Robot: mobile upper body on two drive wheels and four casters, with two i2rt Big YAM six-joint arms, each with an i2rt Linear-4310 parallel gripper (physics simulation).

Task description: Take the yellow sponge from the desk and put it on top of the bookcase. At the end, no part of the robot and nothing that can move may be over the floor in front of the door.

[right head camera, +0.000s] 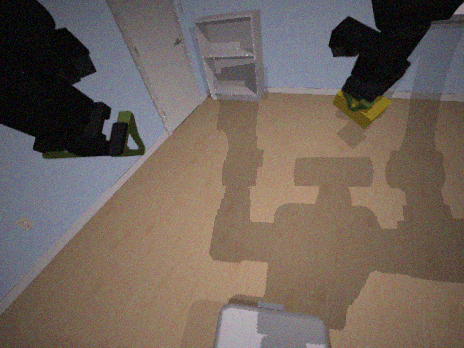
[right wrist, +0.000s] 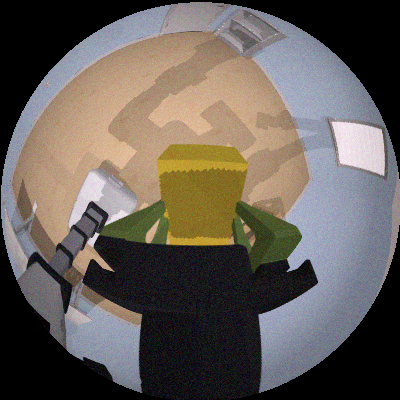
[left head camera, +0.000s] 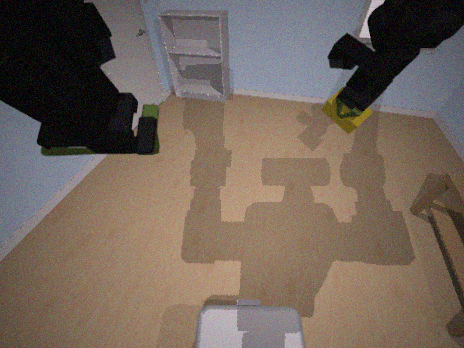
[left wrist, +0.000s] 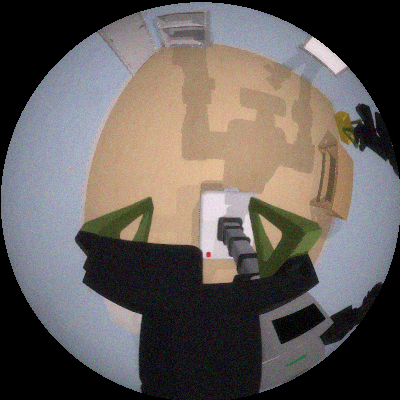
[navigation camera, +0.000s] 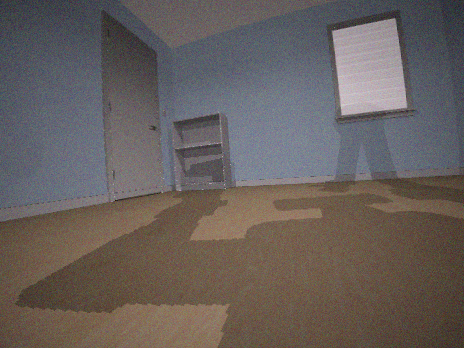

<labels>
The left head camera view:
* my left gripper: 127,149
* my right gripper: 346,109
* yellow sponge: 348,124
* white bookcase: 204,77
</labels>
